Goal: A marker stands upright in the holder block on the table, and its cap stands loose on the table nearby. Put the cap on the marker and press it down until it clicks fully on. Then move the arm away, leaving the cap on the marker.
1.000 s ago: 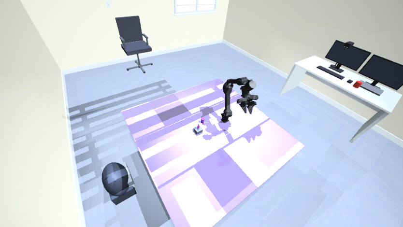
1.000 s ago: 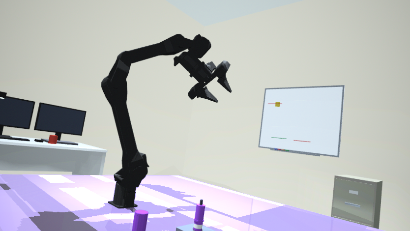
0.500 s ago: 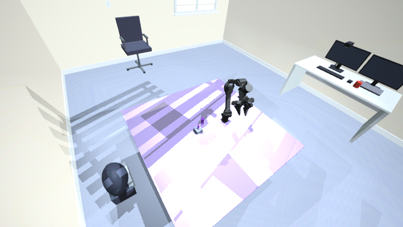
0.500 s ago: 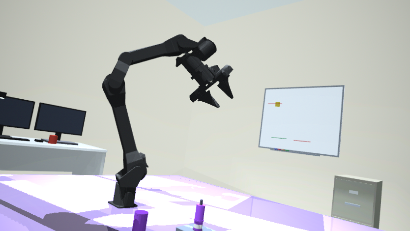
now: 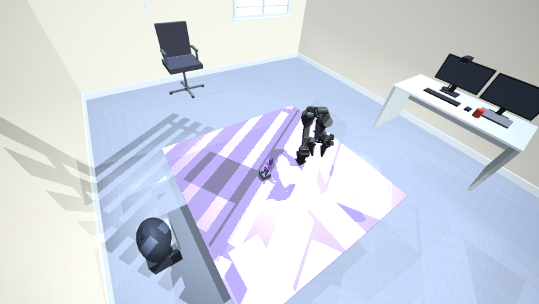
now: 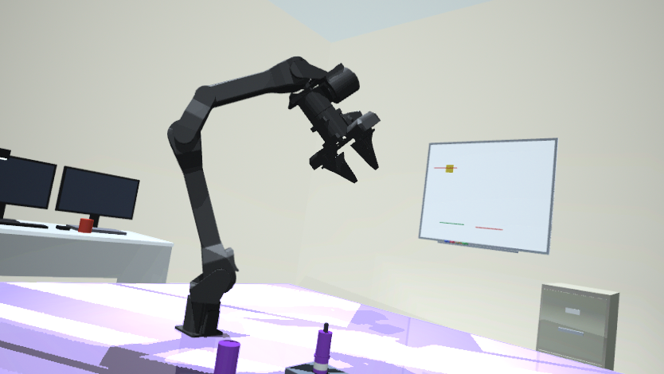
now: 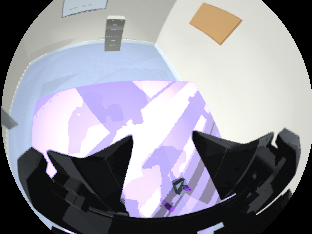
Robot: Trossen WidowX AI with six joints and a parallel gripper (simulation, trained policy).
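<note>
My gripper tip is now 6 cm short of the purple cap, 32 cm to the left of it and 31 cm above it.
</note>
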